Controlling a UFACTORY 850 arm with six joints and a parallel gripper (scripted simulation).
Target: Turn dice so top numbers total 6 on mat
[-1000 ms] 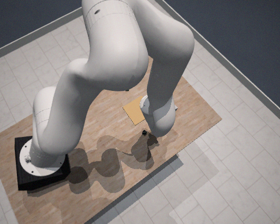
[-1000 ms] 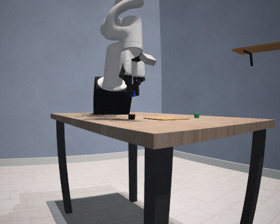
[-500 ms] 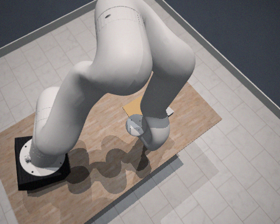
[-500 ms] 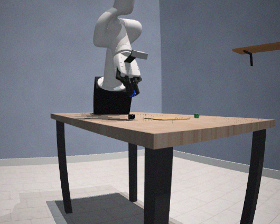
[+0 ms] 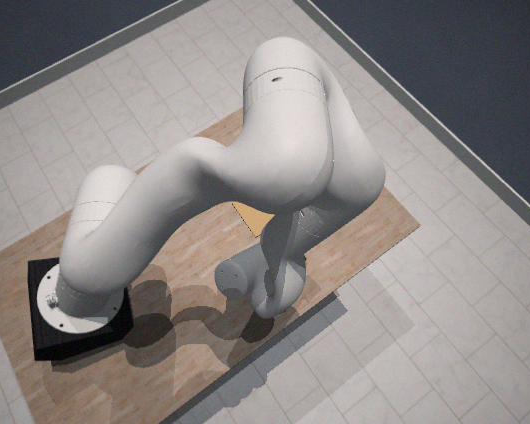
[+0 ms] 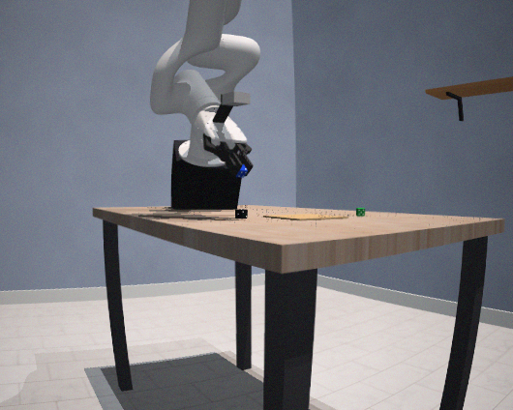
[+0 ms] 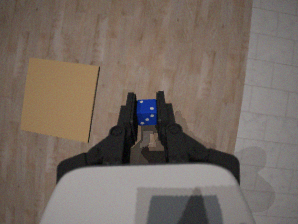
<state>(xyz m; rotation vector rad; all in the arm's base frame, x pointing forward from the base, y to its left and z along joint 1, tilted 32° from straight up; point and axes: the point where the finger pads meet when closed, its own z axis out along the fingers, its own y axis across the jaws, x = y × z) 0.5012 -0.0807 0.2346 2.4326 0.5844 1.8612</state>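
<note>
Right now the blue die is 10 mm below my hand. Round my hand: black die: 60 mm behind, 30 mm to the left, 100 mm below; tan mat: 20 mm behind, 170 mm to the left, 110 mm below; green die: 20 mm behind, 330 mm to the left, 100 mm below.
</note>
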